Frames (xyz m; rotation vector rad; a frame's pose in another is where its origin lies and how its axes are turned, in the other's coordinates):
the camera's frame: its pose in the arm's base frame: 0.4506 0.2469 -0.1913 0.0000 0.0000 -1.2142
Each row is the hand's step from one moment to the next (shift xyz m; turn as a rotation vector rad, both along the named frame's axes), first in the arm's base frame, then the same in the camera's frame.
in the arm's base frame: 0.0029 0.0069 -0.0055 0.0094 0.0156 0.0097
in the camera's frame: -0.0055 0.0051 -0.0055 -0.0113 0.0143 0.0097
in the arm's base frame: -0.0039 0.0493 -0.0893 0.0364 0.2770 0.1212
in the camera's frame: -0.0476 0.0136 -0.0893 -0.2469 0.1308 0.1212
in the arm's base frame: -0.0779 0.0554 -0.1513 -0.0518 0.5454 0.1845
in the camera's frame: -0.0791 -0.0537 -0.1513 -0.5292 0.1419 0.1845
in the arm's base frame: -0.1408 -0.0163 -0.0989 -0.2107 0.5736 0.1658
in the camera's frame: -0.0339 -0.1376 -0.0989 -0.6111 0.0028 0.1658
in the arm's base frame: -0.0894 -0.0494 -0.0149 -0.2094 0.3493 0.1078
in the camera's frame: 0.0151 -0.1010 -0.0149 -0.4004 -0.0743 0.1078
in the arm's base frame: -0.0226 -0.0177 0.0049 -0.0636 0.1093 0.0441
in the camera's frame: 0.0087 -0.0274 0.0049 -0.1246 -0.0214 0.0441
